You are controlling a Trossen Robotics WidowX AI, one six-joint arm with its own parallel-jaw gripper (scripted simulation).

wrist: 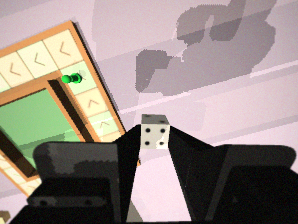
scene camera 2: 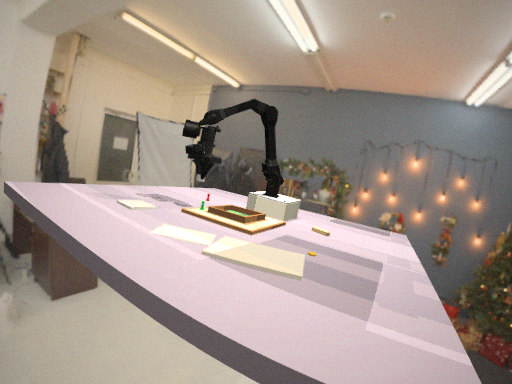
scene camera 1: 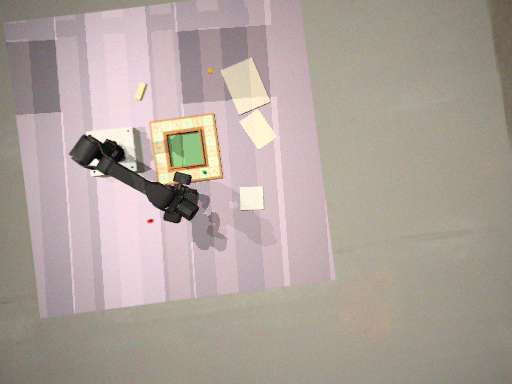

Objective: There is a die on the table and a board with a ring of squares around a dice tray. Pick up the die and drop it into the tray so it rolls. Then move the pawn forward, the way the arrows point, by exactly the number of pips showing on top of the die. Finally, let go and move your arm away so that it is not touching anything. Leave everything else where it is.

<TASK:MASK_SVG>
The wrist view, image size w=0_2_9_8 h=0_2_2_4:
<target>my gripper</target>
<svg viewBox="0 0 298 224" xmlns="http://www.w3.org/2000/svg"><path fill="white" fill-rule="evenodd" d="M9 223L298 224L298 173L291 169L297 159L297 152L294 148L285 145L223 144L212 146L170 125L168 149L191 221L126 222L141 147L141 124L137 124L112 142L44 142L36 146L32 153L41 183L26 198L28 205L23 206Z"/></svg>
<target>white die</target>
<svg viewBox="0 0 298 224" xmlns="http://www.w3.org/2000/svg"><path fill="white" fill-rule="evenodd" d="M142 114L140 149L167 149L170 123L166 115Z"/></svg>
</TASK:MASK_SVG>
